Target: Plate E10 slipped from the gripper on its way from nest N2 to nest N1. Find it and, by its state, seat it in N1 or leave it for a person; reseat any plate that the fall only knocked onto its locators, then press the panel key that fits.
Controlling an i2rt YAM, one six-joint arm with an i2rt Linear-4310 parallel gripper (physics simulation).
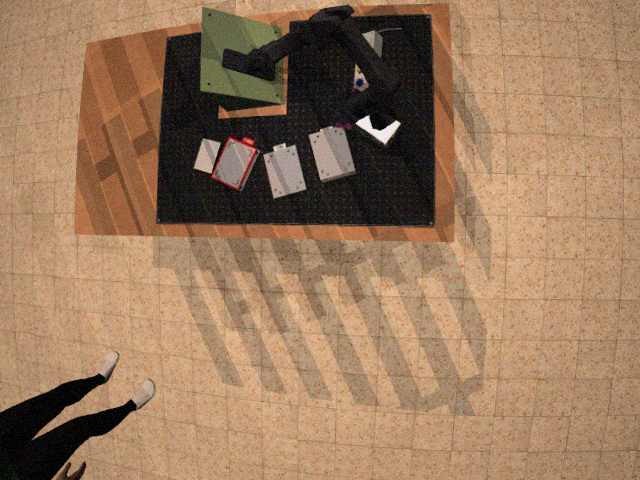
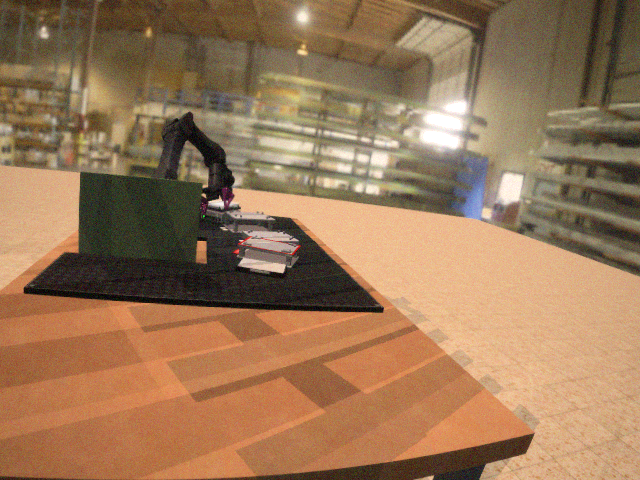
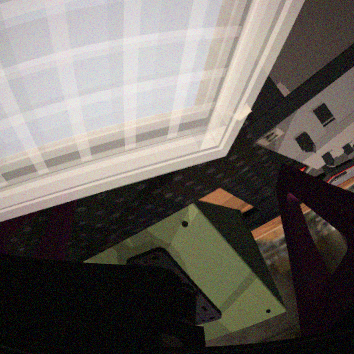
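Pixels of known places: gripper, fingertip midpoint: [image 1: 341,115] [image 2: 214,212] [image 3: 176,175]; arm's base, origin of the base link: [image 1: 249,65] [image 2: 155,215].
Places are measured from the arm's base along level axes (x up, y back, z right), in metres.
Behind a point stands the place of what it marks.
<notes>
A white plate with a grid of wells [image 1: 385,132] @[x -0.013, y -0.250, z -0.477 m] [image 2: 223,205] @[x -0.016, y -0.217, z -0.387 m] [image 3: 105,77] lies flat on the black mat [image 1: 258,207] @[x -0.084, y -0.500, z -0.030 m] [image 2: 154,284] @[x -0.085, y -0.047, z 0.333 m] [image 3: 168,189] @[x -0.085, y -0.129, z -0.196 m], just right of nest N1 [image 1: 331,153] @[x -0.028, y -0.318, z -0.298 m] [image 3: 316,130] @[x -0.028, y -0.250, z -0.305 m]. I cannot read its label. My gripper [image 1: 361,121] [image 2: 215,202] @[x -0.036, y -0.184, z -0.327 m] [image 3: 176,175] @[x -0.036, y -0.184, z -0.327 m] is open and empty, low over the plate's near edge, with its purple fingers either side. Nest N1 is a bare grey block with locators. Nest N2 [image 1: 284,170] @[x -0.061, y -0.370, z -0.129 m] stands to its left. The key panel [image 1: 372,42] @[x -0.003, y 0.065, z -0.432 m] is partly hidden behind the arm.
A red-rimmed nest [image 1: 234,162] @[x -0.045, y -0.342, z 0.054 m] [image 2: 269,247] @[x -0.045, y -0.337, z 0.086 m] stands left of N2, with a small grey plate [image 1: 207,154] @[x -0.071, y -0.303, z 0.176 m] [image 2: 261,265] @[x -0.071, y -0.304, z 0.180 m] beside it. A green upright panel [image 1: 232,56] @[x 0.054, y 0.014, z 0.042 m] [image 2: 136,216] @[x 0.019, y 0.032, z 0.130 m] [image 3: 218,260] @[x -0.016, y -0.093, z -0.023 m] stands at the arm's base. A person's legs [image 1: 62,408] are on the floor, far away.
</notes>
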